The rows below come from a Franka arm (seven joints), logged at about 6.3 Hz.
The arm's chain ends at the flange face. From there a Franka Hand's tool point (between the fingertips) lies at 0.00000 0.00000 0.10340 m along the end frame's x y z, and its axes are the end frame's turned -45 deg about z.
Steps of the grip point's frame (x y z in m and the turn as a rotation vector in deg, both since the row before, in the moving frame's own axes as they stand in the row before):
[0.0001 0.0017 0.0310 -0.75 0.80 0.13]
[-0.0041 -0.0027 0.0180 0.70 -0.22 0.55]
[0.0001 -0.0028 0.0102 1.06 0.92 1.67]
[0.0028 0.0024 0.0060 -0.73 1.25 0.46]
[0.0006 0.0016 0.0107 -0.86 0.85 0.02]
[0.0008 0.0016 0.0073 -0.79 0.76 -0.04]
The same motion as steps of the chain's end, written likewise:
[-0.0007 0.0012 0.0310 0.04 1.10 0.13]
[-0.0036 0.0016 0.0180 0.34 -0.65 0.55]
[-0.0018 0.0005 0.0102 1.40 -0.10 1.67]
[0.0011 0.0004 0.0060 0.37 1.40 0.46]
[-0.0006 0.0007 0.0107 -0.01 1.21 0.02]
[-0.0003 0.0005 0.0073 -0.02 1.10 -0.04]

